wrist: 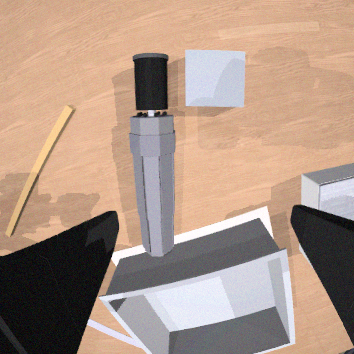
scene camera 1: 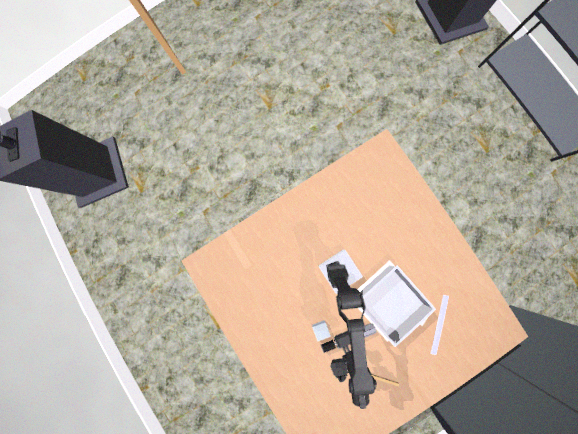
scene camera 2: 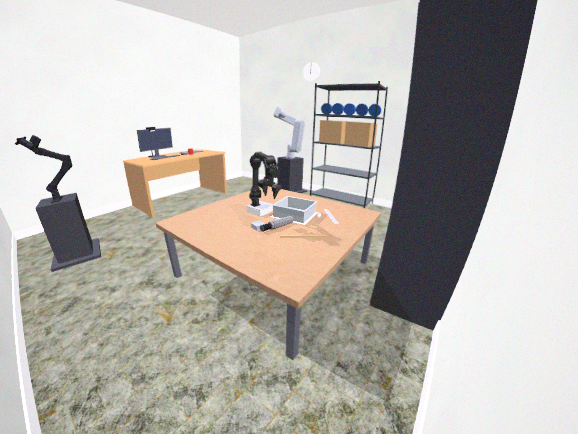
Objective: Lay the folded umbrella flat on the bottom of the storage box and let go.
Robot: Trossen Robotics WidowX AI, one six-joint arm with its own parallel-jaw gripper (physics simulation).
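Places are measured from the arm's base along level axes (x ahead, y left, z up), in centimetres.
Pixels of known places: gripper, fingertip midpoint: (wrist: 206, 217) (scene camera 1: 347, 347) (scene camera 2: 269, 197); arm's base, origin of the base link: (scene camera 1: 334, 269) (scene camera 2: 255, 204).
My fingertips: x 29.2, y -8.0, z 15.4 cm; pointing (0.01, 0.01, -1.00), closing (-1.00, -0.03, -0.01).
Note:
Ahead of a thing's pixels: the offset from my fingertips to its top centre.
The folded umbrella {dy +2.5, dx +5.0, dz -15.2 cm} (scene camera 1: 369, 330) (scene camera 2: 281, 223) (wrist: 155, 180), grey with a black handle, lies on the table outside the storage box. Its narrow end reaches the box's side, over the white lip at the base in the wrist view; the arm hides part of it in scene camera 1. The storage box {dy +28.0, dx -3.7, dz -11.4 cm} (scene camera 1: 378, 281) (scene camera 2: 290, 213) (wrist: 200, 265) is grey-white, open-topped and upright, and no umbrella shows inside it. My gripper (scene camera 2: 271, 194) (wrist: 206, 217) is open and empty, raised above the table. In the wrist view the umbrella's narrow end and the box's near wall show between and below the fingertips.
A pale blue block {dy -8.7, dx -2.7, dz -17.5 cm} (scene camera 1: 321, 331) (scene camera 2: 257, 225) (wrist: 215, 78) sits beside the umbrella's handle. A thin yellow stick {dy +5.8, dx +27.0, dz -19.9 cm} (scene camera 1: 386, 380) (scene camera 2: 302, 236) (wrist: 40, 167) lies on the umbrella's other side. A white strip {dy +47.7, dx +17.0, dz -20.9 cm} (scene camera 1: 440, 325) (scene camera 2: 331, 216) lies beyond the box. The arm's pale base (scene camera 2: 257, 210) (wrist: 340, 197) stands near the box.

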